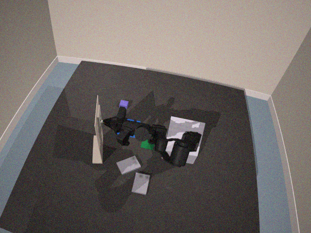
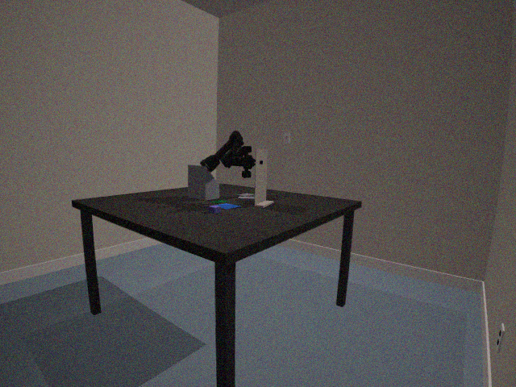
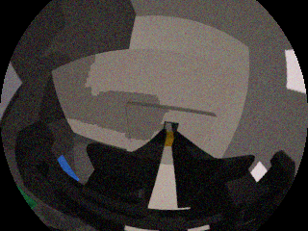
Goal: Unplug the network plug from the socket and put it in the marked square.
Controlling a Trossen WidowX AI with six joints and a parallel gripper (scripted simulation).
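Right now the blue marked square is 9 cm behind my gripper tip, 17 cm to the right of it and 24 cm below it. From my gripper tip the other things lie so: flat green square (22 cm behind, 9 cm to the right, 24 cm below); upright panel (3 cm ahead, 10 cm below); network plug (right at my gripper tip).
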